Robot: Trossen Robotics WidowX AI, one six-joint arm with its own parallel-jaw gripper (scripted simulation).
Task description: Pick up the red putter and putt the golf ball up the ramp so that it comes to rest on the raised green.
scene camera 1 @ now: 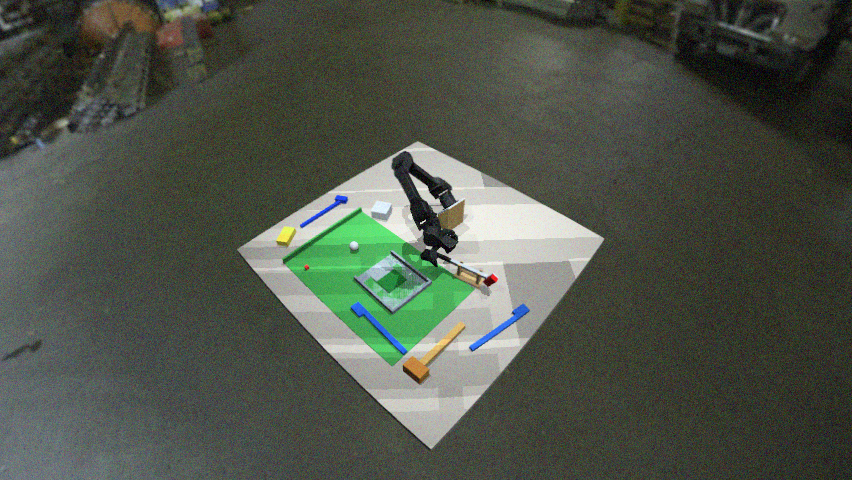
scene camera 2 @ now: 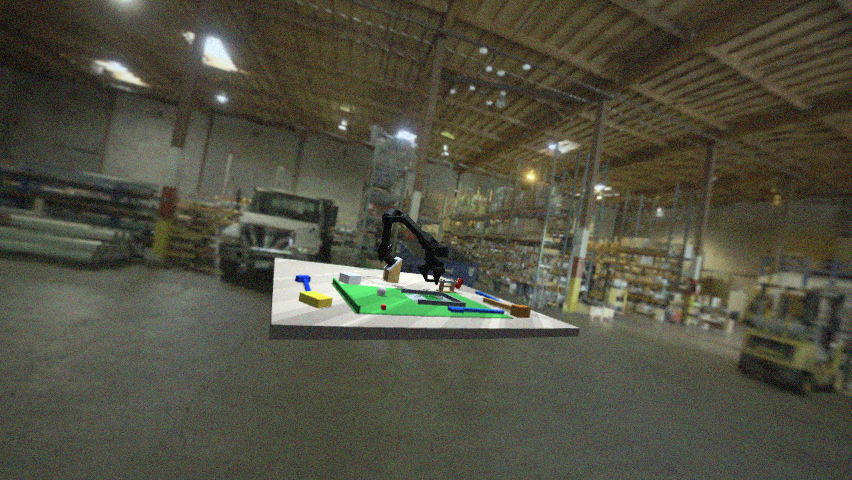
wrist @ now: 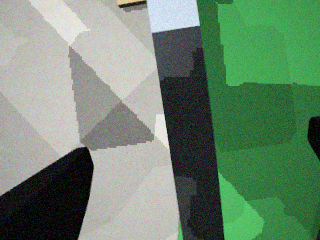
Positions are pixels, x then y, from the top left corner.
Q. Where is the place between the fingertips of my gripper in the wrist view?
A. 199, 142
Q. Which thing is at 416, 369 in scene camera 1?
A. A wooden mallet.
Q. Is my gripper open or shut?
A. Open.
